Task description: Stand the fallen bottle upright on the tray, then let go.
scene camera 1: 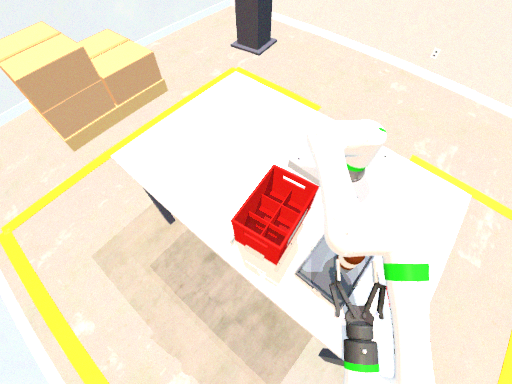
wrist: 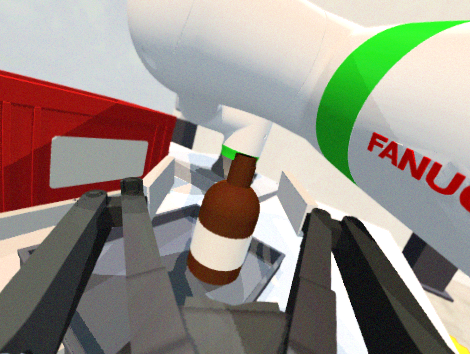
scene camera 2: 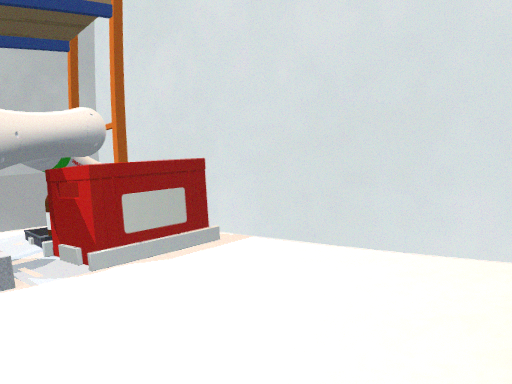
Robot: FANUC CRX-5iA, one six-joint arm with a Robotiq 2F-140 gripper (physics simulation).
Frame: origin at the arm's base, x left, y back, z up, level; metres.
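Seen in the pictures: gripper, fingertip midpoint: (scene camera 1: 355,260) (wrist: 228,176); arm's base, origin of the base link: (scene camera 1: 348,168).
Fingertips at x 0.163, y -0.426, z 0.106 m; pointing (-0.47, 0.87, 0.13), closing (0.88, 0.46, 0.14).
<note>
Offsets run from my fingertips to a thing's top centre. "pt": to the spot under its first point.
The brown bottle with a white label {dx -0.004, dy +0.047, dz +0.019 m} (scene camera 1: 353,260) (scene camera 2: 48,202) (wrist: 226,220) stands upright on the grey tray {pt dx -0.088, dy -0.047, dz -0.135 m} (scene camera 1: 315,269) (wrist: 174,240). Its neck points up, and its base rests on the tray floor in the wrist view. In scene camera 1 the arm hides part of it, and in scene camera 2 the crate hides most of it. My gripper (scene camera 1: 358,262) (wrist: 228,176) is open, level with the table from the tray's near side. Its fingers stand on either side of the bottle's line, with a gap on both sides in the wrist view.
A red divided crate {dx -0.309, dy +0.028, dz +0.035 m} (scene camera 1: 255,243) (scene camera 2: 105,215) (wrist: 30,135) stands beside the tray, with low pale rails {dx -0.408, dy +0.027, dz -0.111 m} (scene camera 2: 155,246) along its base. The white arm (scene camera 1: 332,200) (wrist: 240,65) arches over close above the bottle. Cardboard boxes (scene camera 1: 60,75) stand on the floor beyond the table.
</note>
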